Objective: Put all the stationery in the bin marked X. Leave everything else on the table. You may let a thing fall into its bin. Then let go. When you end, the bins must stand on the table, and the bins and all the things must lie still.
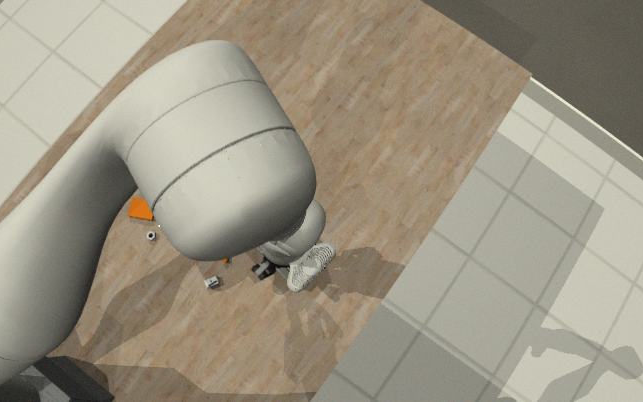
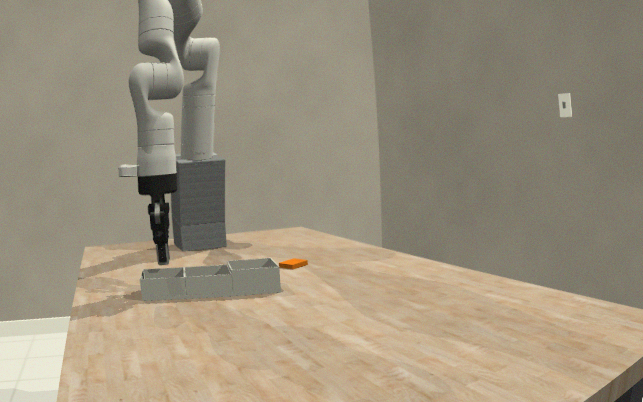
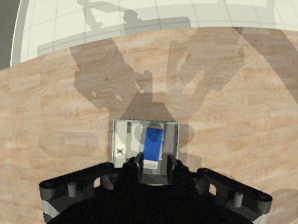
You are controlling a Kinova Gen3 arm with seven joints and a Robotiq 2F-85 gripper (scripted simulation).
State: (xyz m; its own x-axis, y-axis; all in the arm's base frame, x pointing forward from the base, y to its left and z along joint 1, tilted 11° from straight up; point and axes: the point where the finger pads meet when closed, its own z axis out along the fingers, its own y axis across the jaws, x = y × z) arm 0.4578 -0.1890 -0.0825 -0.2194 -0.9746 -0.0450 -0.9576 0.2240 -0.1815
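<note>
Now: hand 60 mm above the blue flat thing and 10 mm short of it. From my hand the other things lie so: orange stick: 110 mm to the left, 70 mm below, 50 mm behind; flat orange block: 300 mm to the left, 80 mm behind, 70 mm below; black ring-like part: 250 mm to the left, 110 mm behind, 70 mm below.
</note>
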